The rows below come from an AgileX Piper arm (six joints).
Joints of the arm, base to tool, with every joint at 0 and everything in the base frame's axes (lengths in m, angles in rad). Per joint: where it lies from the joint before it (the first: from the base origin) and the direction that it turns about. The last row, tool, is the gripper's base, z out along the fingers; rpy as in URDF.
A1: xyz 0 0 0.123 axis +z
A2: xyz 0 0 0 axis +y
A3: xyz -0.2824 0 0.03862 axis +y
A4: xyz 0.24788 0 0.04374 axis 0.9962 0 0.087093
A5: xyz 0 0 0 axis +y
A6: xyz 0.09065 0 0.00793 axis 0.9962 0 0.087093
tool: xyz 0 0 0 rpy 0 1.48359 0
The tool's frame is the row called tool.
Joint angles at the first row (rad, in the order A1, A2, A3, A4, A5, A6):
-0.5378, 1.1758, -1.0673, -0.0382, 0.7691, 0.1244
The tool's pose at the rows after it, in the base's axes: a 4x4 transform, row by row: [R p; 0 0 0 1], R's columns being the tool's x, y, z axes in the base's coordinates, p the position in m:
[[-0.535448 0.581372 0.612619 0.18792], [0.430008 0.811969 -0.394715 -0.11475], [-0.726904 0.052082 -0.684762 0.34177], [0 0 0 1]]
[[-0.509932 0.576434 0.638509 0.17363], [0.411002 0.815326 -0.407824 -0.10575], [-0.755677 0.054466 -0.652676 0.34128], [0 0 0 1]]
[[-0.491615 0.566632 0.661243 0.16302], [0.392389 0.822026 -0.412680 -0.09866], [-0.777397 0.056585 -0.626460 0.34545], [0 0 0 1]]
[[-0.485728 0.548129 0.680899 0.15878], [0.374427 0.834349 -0.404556 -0.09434], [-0.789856 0.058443 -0.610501 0.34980], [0 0 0 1]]
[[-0.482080 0.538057 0.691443 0.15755], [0.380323 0.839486 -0.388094 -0.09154], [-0.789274 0.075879 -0.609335 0.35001], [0 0 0 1]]
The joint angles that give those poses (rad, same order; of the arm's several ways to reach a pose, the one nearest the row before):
-0.5378, 1.0859, -0.9638, -0.0382, 0.7201, 0.1239
-0.5361, 1.0130, -0.9084, -0.0382, 0.6944, 0.1224
-0.5361, 0.9585, -0.8879, -0.0266, 0.6940, 0.1068
-0.5361, 0.9335, -0.8879, 0.0000, 0.6983, 0.0738
-0.5361, 0.9240, -0.8841, 0.0302, 0.7029, 0.0578

